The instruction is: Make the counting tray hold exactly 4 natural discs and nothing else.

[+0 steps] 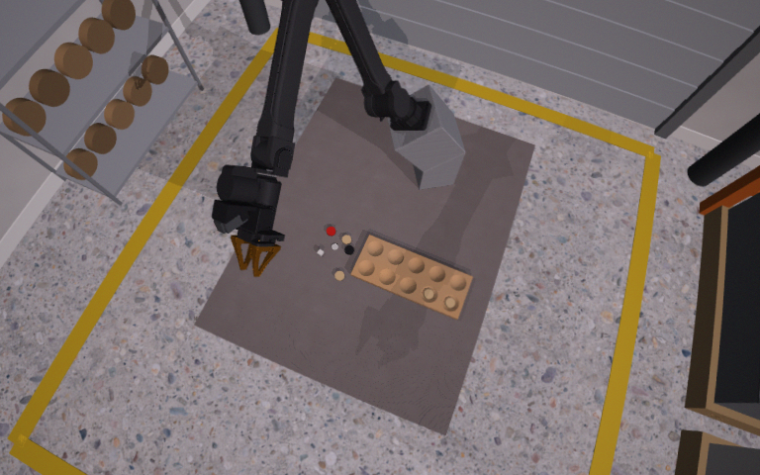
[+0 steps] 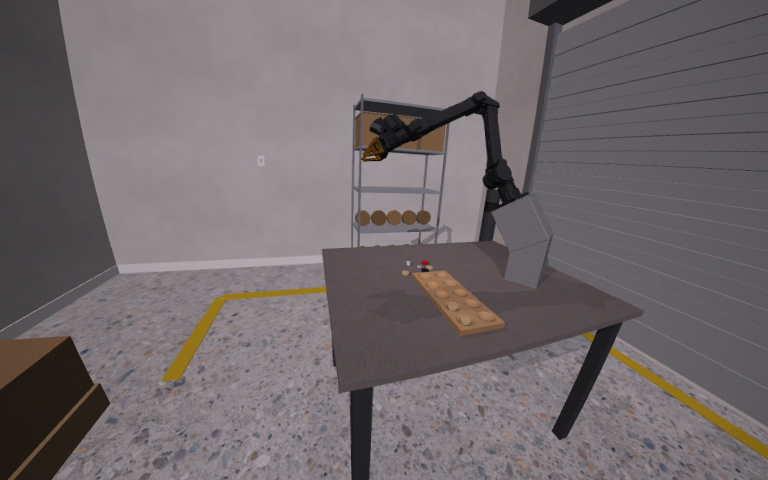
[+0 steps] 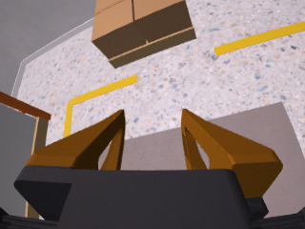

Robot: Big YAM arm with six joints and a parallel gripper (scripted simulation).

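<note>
The black piece is 250 mm behind my hand, 120 mm to the left of it and 470 mm below it. Round my hand: red piece: 300 mm behind, 40 mm to the left, 470 mm below; white cube: 220 mm behind, 30 mm to the left, 470 mm below; white disc: 250 mm behind, 70 mm to the left, 470 mm below.
</note>
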